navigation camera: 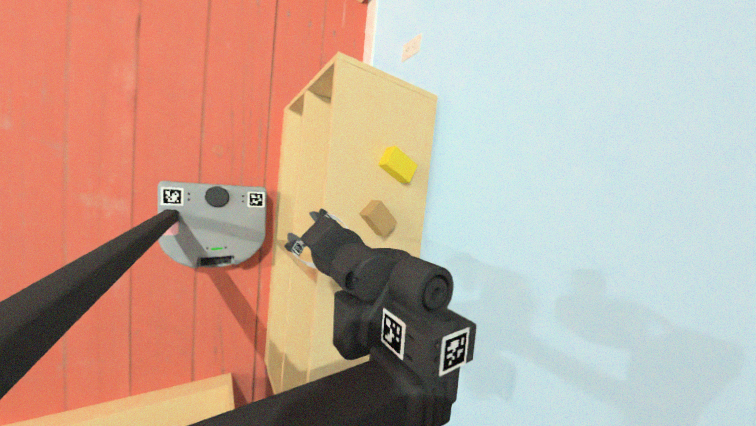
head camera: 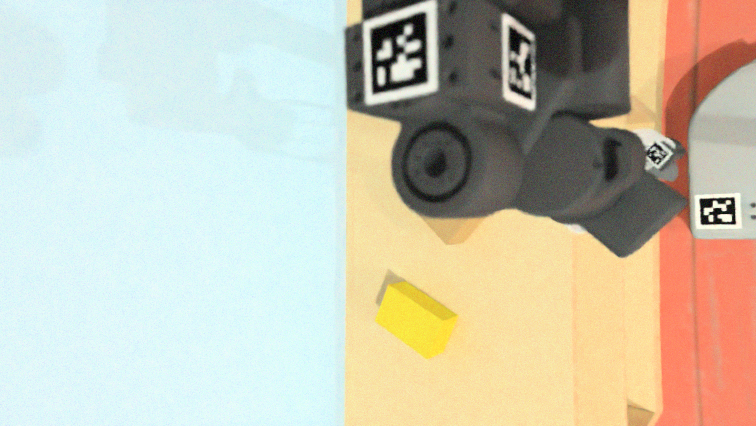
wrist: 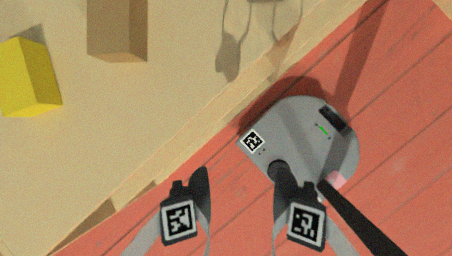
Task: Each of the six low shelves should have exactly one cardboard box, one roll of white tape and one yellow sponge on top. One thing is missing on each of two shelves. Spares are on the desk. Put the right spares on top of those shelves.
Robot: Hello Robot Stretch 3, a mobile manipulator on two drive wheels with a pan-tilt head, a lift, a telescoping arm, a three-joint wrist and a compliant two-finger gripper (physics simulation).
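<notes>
A low wooden shelf [head camera: 502, 328] [navigation camera: 365, 121] [wrist: 100, 130] stands against the wall. On its top lies a yellow sponge [head camera: 415, 320] [navigation camera: 397, 164] [wrist: 30, 82]. Beside it is a brown cardboard box [head camera: 453, 231] [navigation camera: 378, 218] [wrist: 115, 30], mostly hidden under the wrist in the head view. My gripper [navigation camera: 305, 228] [wrist: 242, 185] is open, its fingers apart with nothing between them. It hangs above the shelf's front edge, clear of the box and sponge, with its fingers toward the floor side. In the head view the wrist hides part of the gripper. White tape does not show in these views; the arm covers part of the shelf top.
My grey base [head camera: 724, 142] [navigation camera: 227, 227] [wrist: 295, 130] stands on the red plank floor close to the shelf's front. The dark mast [navigation camera: 79, 296] rises from it. Another wooden piece of furniture [navigation camera: 158, 399] is at the lower left. A pale blue wall [head camera: 169, 264] [navigation camera: 581, 132] runs behind the shelf.
</notes>
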